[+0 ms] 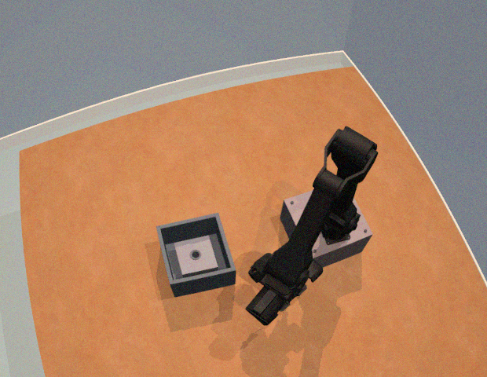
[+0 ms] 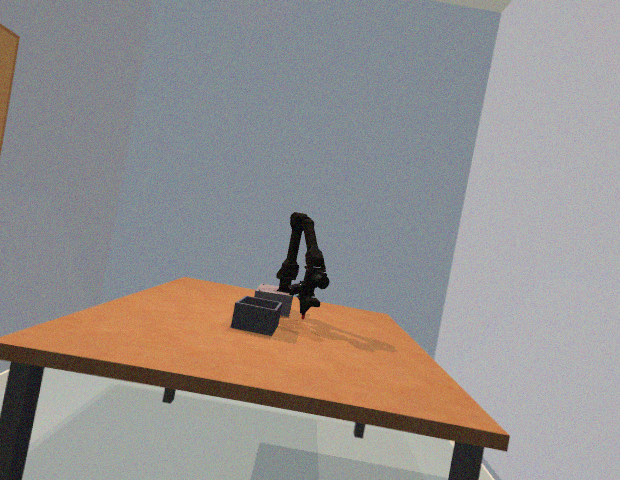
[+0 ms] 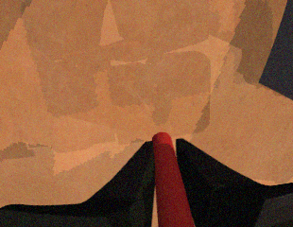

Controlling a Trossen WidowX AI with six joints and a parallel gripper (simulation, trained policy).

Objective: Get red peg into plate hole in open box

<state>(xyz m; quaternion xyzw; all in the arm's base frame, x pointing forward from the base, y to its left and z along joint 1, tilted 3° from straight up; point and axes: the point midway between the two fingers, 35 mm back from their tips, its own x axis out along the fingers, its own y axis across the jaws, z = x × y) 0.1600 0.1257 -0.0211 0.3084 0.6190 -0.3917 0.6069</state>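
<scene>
Now: gripper tip 190 mm short of the light plate and 150 mm to the left of it. The rest, counted from my gripper tip: red peg (10 mm to the left, 20 mm above); grey box (190 mm ahead, 150 mm to the right, 20 mm below).
</scene>
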